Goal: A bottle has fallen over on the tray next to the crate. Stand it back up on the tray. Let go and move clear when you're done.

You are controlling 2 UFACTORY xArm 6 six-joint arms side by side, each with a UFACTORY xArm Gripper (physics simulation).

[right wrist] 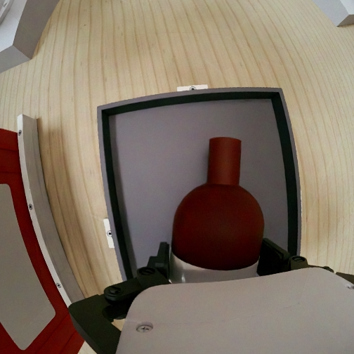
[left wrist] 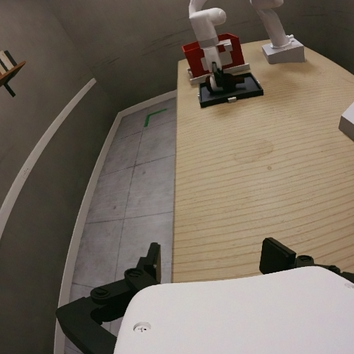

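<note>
The dark red bottle with a white label band lies on its side over the tray. Its neck points to the upper part of the right wrist view, and its base is hidden behind the gripper body. My right gripper has its fingers against both sides of the bottle at the label band, and is shut on it. My left gripper is open and empty, far from the tray, over the near table edge. The red crate stands beside the tray.
A pale rail runs between the crate and the tray. Small white brackets sit at the tray's sides. A grey arm base stands at the far right of the wooden table. The table's left edge drops to the tiled floor.
</note>
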